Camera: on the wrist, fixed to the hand. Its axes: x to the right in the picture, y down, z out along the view.
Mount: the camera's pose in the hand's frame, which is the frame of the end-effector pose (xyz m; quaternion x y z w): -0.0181 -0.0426 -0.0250 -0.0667 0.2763 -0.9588 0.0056
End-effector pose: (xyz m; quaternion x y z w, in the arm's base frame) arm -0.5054 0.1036 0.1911 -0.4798 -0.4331 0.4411 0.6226
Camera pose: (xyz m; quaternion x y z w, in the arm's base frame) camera -0.4799 0.0743 0.2266 0.2492 -0.3198 -0.7559 0.5140
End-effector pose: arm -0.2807 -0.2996 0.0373 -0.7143 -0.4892 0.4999 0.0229
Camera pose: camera -0.2915 -0.2791 0.0845 0.3254 -0.7146 -0.2491 0.5669
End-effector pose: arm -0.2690 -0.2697 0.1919 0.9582 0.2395 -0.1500 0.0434
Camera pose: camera -0.2977 -0.2363 0.2208 0.1857 -0.9421 -0.2383 0.1458
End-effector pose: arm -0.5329 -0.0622 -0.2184 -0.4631 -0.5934 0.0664 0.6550
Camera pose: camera -0.5368 -0.1109 -0.1988 0.5043 -0.2708 -0.7951 0.2004
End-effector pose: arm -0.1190 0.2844 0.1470 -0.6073 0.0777 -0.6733 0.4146
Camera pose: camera -0.1623 0.3137 0.1530 -0.0805 0.4223 0.5638 0.7051
